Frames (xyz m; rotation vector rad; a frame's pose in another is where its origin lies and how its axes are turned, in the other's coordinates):
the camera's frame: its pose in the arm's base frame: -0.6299 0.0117 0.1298 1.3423 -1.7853 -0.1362
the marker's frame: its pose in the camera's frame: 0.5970 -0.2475 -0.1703 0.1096 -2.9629 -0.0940
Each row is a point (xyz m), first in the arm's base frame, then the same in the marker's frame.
Working: the arm's base frame: its pose in the marker's frame: 0.6636 -0.2511 0.2791 0.0701 -1.0753 -1.1797

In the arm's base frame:
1: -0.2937 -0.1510 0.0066
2: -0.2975 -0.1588 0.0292
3: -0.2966 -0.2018 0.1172
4: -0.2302 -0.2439 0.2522
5: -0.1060 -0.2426 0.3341
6: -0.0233 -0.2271 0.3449
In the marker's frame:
1: 0.5594 -0.0885 0.0111
2: 0.5381 -0.0785 0.0164
3: 0.4455 -0.0570 0.0400
4: 0.3187 -0.0635 0.1311
5: 0.2587 -0.1201 0.2549
6: 0.2600 -0.1719 0.3221

